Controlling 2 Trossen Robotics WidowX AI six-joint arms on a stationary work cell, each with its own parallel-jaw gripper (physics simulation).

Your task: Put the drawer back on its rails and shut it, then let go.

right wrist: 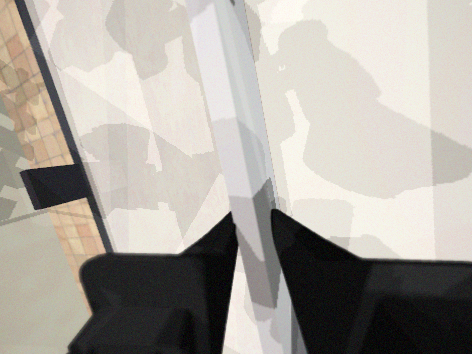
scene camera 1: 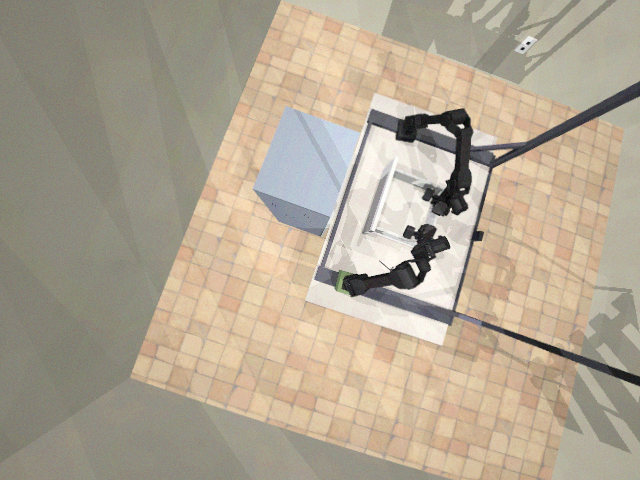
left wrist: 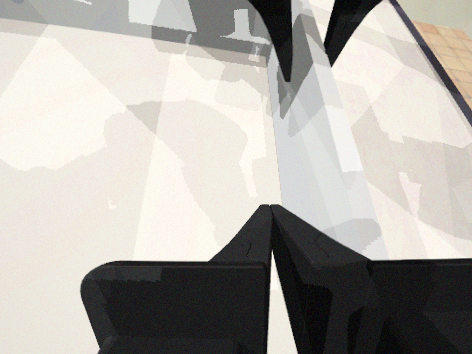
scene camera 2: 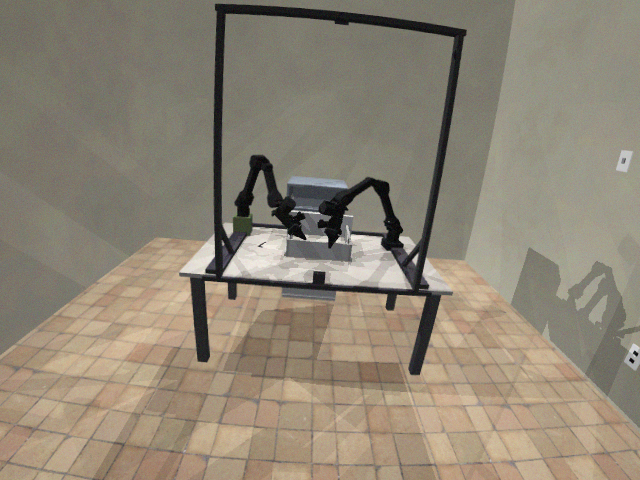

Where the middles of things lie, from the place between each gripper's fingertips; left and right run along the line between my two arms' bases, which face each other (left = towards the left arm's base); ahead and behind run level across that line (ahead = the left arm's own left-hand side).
Now: left hand 120 mm short of the white drawer (scene camera 1: 398,202), 60 mm to the left of it and 10 mm above it. From my left hand the other things lie so: dark box (right wrist: 49,186): 310 mm behind, 90 mm to the right, 50 mm below; then blue-grey cabinet (scene camera 1: 301,176): 640 mm ahead, 20 mm below.
The white drawer is 150 mm ahead of my right hand, 60 mm to the left of it and 10 mm above it. The rest, counted from my right hand: dark box: 280 mm behind, 30 mm to the left, 30 mm below; then blue-grey cabinet: 670 mm ahead, 120 mm to the left.
